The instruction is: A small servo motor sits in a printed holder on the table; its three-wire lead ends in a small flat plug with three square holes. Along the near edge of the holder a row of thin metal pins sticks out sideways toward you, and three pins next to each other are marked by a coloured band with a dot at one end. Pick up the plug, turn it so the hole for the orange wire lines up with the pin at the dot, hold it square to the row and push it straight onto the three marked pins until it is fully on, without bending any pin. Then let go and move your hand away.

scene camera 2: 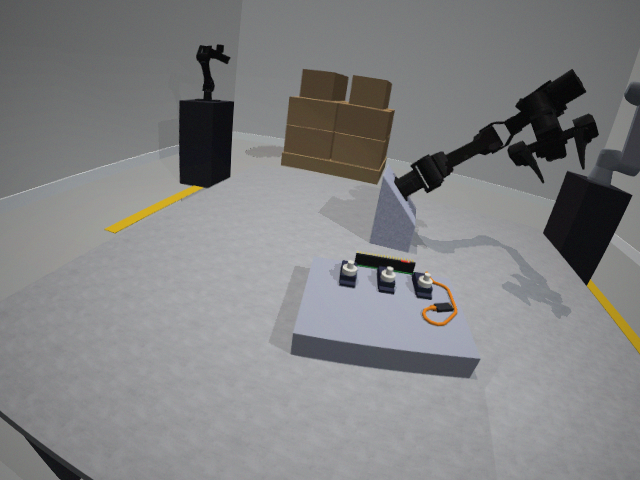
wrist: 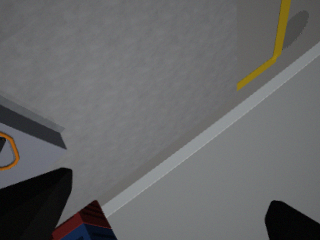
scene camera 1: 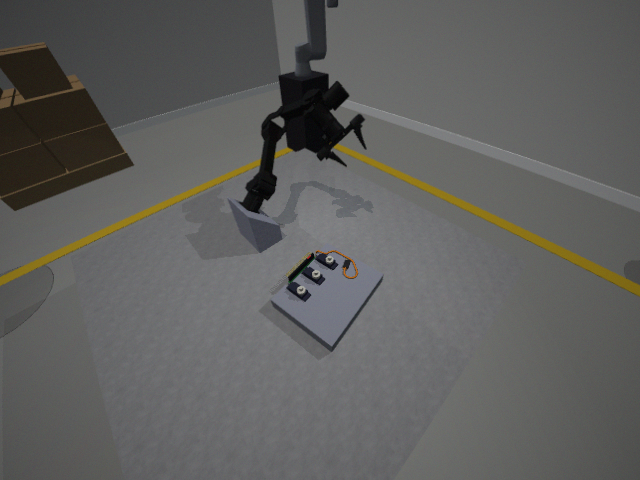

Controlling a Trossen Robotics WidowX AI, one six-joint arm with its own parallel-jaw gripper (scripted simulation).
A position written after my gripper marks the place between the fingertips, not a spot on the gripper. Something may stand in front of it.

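Observation:
My open gripper (scene camera 2: 562,175) holds nothing, and the same camera gives me a grey holder block (scene camera 2: 361,326). In the other scene view I find my gripper again (scene camera 1: 356,158), together with the grey holder block (scene camera 1: 333,306). The wrist view shows my gripper as well (wrist: 172,196).

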